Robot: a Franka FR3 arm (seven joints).
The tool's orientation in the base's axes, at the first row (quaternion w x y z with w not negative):
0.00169 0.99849 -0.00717 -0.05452
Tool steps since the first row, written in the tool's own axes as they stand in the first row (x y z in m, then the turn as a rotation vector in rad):
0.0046 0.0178 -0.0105 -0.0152 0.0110 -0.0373
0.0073 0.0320 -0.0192 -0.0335 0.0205 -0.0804
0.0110 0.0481 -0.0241 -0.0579 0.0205 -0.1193
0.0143 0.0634 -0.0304 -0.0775 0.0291 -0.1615
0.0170 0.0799 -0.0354 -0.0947 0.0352 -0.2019
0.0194 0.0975 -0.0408 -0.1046 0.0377 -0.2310
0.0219 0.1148 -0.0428 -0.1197 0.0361 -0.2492
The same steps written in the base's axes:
0.0055 -0.0178 0.0100 -0.0112 -0.0107 0.0388
0.0089 -0.0321 0.0184 -0.0248 -0.0198 0.0837
0.0129 -0.0482 0.0230 -0.0448 -0.0193 0.1250
0.0166 -0.0635 0.0289 -0.0599 -0.0276 0.1691
0.0196 -0.0800 0.0337 -0.0726 -0.0333 0.2112
0.0223 -0.0977 0.0389 -0.0793 -0.0356 0.2412
0.0248 -0.1150 0.0406 -0.0923 -0.0337 0.2609

